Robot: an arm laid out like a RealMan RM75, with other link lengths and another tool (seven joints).
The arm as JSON. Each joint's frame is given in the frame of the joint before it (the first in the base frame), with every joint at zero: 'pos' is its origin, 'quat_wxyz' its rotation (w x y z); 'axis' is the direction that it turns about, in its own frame. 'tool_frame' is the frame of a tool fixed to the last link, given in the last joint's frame.
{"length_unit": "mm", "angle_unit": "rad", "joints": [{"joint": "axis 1", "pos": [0.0, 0.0, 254.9], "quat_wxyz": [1.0, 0.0, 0.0, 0.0], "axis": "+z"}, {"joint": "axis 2", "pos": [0.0, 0.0, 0.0], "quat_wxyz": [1.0, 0.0, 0.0, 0.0], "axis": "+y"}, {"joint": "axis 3", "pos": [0.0, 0.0, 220.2], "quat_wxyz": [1.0, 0.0, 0.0, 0.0], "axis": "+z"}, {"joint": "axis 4", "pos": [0.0, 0.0, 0.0], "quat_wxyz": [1.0, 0.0, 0.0, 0.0], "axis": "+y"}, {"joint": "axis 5", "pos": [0.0, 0.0, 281.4], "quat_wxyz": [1.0, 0.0, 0.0, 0.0], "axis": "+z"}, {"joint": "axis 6", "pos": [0.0, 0.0, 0.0], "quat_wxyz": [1.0, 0.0, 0.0, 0.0], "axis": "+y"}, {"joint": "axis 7", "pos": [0.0, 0.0, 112.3], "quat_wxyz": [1.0, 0.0, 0.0, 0.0], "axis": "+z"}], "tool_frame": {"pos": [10.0, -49.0, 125.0], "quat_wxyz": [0.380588, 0.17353, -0.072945, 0.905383]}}
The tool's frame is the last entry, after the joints.
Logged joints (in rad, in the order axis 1, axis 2, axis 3, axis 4, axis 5, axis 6, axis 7), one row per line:
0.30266, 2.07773, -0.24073, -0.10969, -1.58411, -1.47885, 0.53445
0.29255, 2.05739, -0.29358, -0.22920, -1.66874, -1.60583, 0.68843
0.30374, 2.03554, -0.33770, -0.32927, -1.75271, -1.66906, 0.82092
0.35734, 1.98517, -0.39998, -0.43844, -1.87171, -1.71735, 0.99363
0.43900, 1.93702, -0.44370, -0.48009, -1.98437, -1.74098, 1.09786
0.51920, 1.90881, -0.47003, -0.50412, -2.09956, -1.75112, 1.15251
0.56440, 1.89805, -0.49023, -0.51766, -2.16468, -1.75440, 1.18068
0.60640, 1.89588, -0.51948, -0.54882, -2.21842, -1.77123, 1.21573
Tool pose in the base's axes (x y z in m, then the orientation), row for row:
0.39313, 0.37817, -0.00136, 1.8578, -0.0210, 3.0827
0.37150, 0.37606, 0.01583, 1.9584, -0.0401, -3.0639
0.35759, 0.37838, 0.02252, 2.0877, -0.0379, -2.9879
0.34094, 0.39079, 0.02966, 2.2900, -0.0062, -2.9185
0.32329, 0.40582, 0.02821, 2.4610, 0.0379, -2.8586
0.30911, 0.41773, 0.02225, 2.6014, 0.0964, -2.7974
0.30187, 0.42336, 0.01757, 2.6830, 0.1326, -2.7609
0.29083, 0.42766, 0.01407, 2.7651, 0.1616, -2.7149
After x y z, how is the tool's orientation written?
As angles about the fixed x, y, z axes (roll, pitch, yaw), in radians.
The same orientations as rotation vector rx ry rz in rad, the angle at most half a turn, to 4 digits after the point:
0.0933, 2.4998, 1.8698
0.0646, -2.5449, -1.7070
0.1726, -2.6184, -1.5183
0.3051, -2.7587, -1.2500
0.4292, -2.8750, -1.0267
-0.5576, 2.9724, 0.8498
-0.6160, 2.9503, 0.7285
-0.6813, 2.9259, 0.6108

